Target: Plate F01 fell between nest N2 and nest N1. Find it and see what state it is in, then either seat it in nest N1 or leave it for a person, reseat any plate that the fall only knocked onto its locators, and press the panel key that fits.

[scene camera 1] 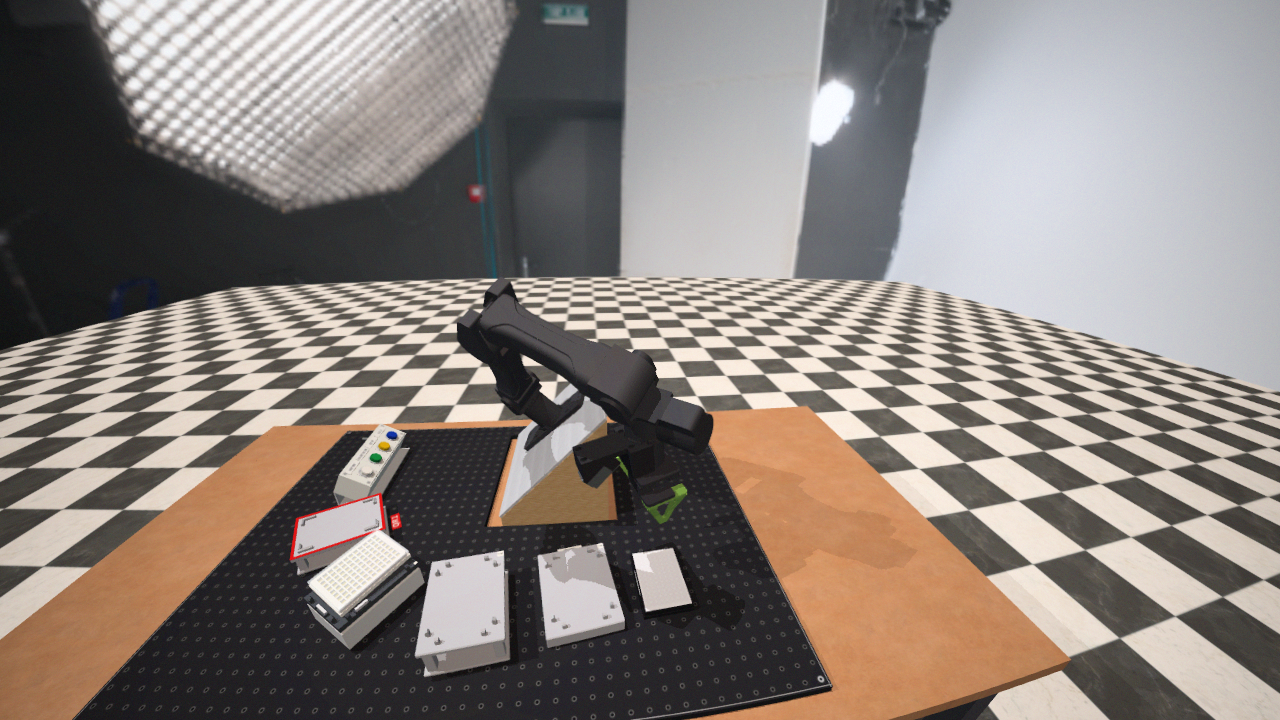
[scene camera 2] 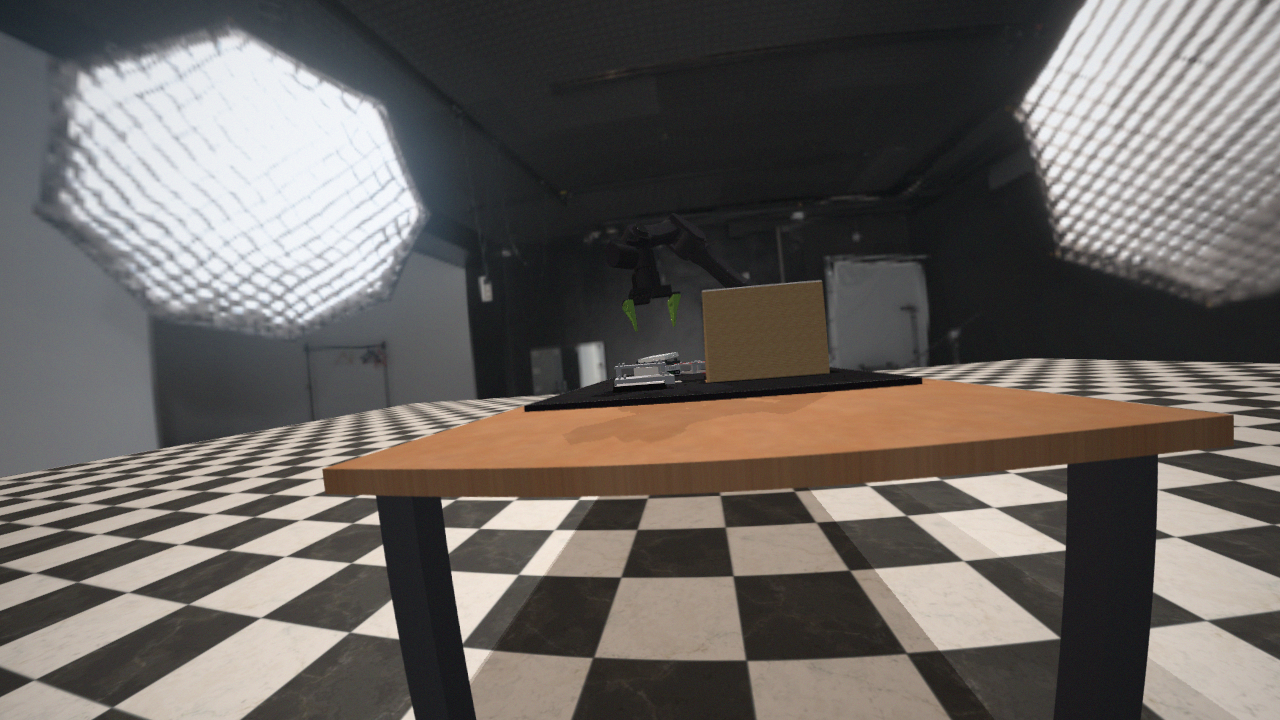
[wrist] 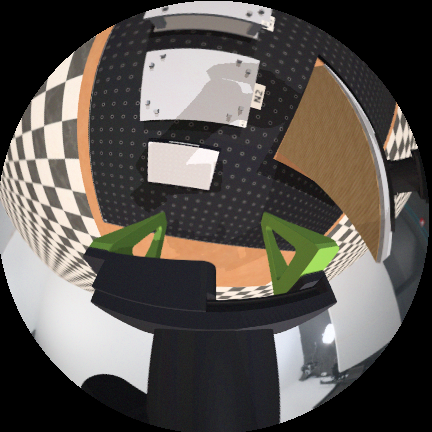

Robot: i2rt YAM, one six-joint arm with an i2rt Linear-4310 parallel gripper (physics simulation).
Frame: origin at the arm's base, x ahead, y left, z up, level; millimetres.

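Seen in the pictures: gripper, fingertip midpoint: (scene camera 1: 649,501) (scene camera 2: 655,328) (wrist: 213,217); arm's base, origin of the base link: (scene camera 1: 555,421) (scene camera 2: 765,326) (wrist: 387,177).
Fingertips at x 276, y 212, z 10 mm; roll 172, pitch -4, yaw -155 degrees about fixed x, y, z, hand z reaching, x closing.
Note:
Pixels of each thing's middle, then the offset from my fingertips to it. Level surfaces: height alone.
- small pale slab, body centre: (wrist: 180,164) (scene camera 1: 660,579) (scene camera 2: 640,386) 45 mm ahead, 22 mm left, 140 mm down
- empty nest N2, body centre: (wrist: 196,82) (scene camera 1: 577,588) (scene camera 2: 643,379) 73 mm ahead, 119 mm right, 130 mm down
- empty nest, body centre: (scene camera 1: 467,606) (scene camera 2: 640,371) 128 mm ahead, 287 mm right, 115 mm down
- white well plate, body centre: (scene camera 1: 360,567) (scene camera 2: 657,356) 106 mm ahead, 469 mm right, 71 mm down
- key panel, body centre: (scene camera 1: 373,460) 220 mm back, 661 mm right, 105 mm down
- red-bordered tray, body centre: (scene camera 1: 342,530) (scene camera 2: 696,366) 16 mm back, 605 mm right, 124 mm down
- black perforated mat, its level: 147 mm down
- wooden table, its level: 160 mm down
My gripper (scene camera 1: 646,508) (scene camera 2: 655,326) (wrist: 213,217) is open and empty, high over the mat beside a small pale slab (scene camera 1: 663,580) (wrist: 182,166), which lies flat on the mat. The empty nest N2 (scene camera 1: 580,592) (wrist: 175,82), with corner locators, stands beside the slab. Another empty nest (scene camera 1: 465,598) (wrist: 200,9) is left of N2 in scene camera 1; its label is too small to read. A white well plate (scene camera 1: 359,571) sits on a dark-topped grey block. The key panel (scene camera 1: 354,476) has blue, yellow, green and white keys. I cannot tell which piece is F01.
A red-bordered tray (scene camera 1: 340,526) with a red tag stands between the panel and the well plate. The wedge-shaped arm base (scene camera 1: 559,497) (scene camera 2: 765,331) (wrist: 332,150) rises behind the nests. The black perforated mat (scene camera 1: 268,644) lies on the wooden table (scene camera 1: 895,573) (scene camera 2: 805,438).

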